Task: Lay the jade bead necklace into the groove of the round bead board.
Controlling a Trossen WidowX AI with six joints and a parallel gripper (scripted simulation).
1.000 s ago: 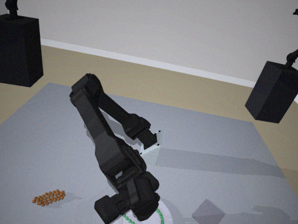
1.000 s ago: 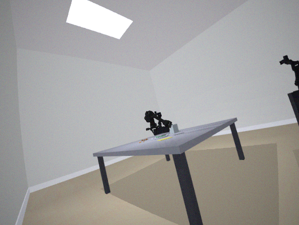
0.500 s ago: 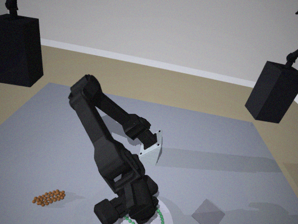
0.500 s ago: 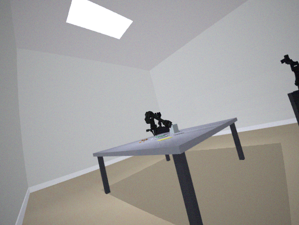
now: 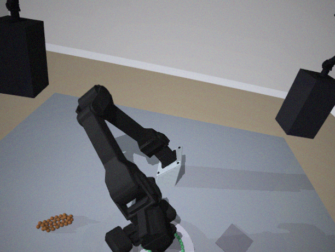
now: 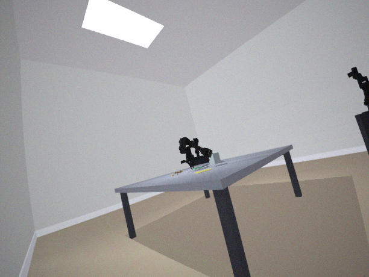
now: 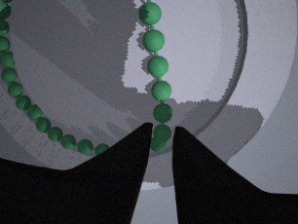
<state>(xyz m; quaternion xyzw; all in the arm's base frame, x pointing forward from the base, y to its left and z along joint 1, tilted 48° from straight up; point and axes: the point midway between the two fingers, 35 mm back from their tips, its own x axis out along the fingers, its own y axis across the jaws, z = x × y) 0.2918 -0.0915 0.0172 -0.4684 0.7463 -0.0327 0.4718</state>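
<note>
Now: the round bead board 6 cm to the left of my gripper tip, 1 cm below it and 1 cm ahead of it. Also, from my gripper tip: yellow strip 28 cm to the left, 20 cm ahead, 1 cm below; flat grey square 29 cm to the left, 4 cm behind, 1 cm below.
</note>
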